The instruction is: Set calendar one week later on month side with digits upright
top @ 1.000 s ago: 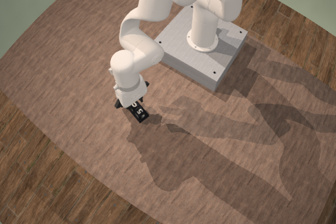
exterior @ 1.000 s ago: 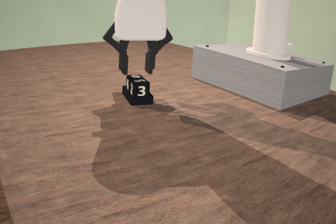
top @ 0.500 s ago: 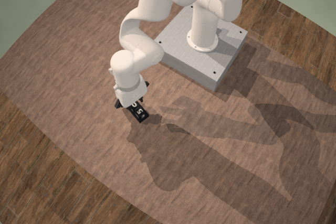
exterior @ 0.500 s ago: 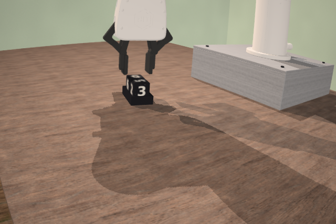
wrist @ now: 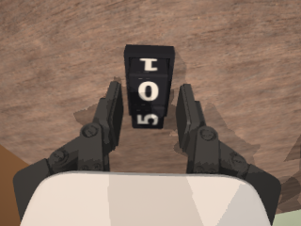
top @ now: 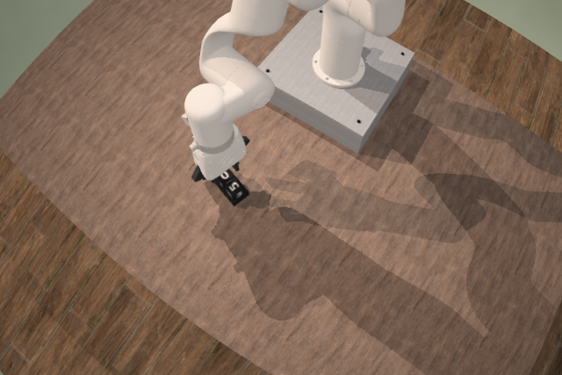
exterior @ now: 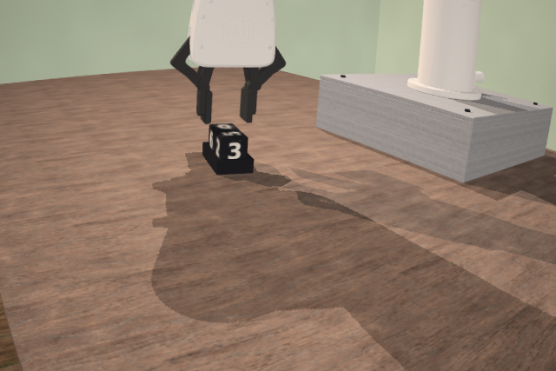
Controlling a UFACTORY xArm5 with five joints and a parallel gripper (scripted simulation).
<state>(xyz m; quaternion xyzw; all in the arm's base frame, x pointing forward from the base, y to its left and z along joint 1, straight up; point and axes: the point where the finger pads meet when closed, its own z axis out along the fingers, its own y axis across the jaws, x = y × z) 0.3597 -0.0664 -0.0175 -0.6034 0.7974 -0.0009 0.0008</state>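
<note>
Right now the cube is 10 mm ahead of my hand, 30 mm to the left of it and 40 mm below it. The rest, counted from my hand: tray (10 mm ahead, 20 mm to the left, 60 mm below).
</note>
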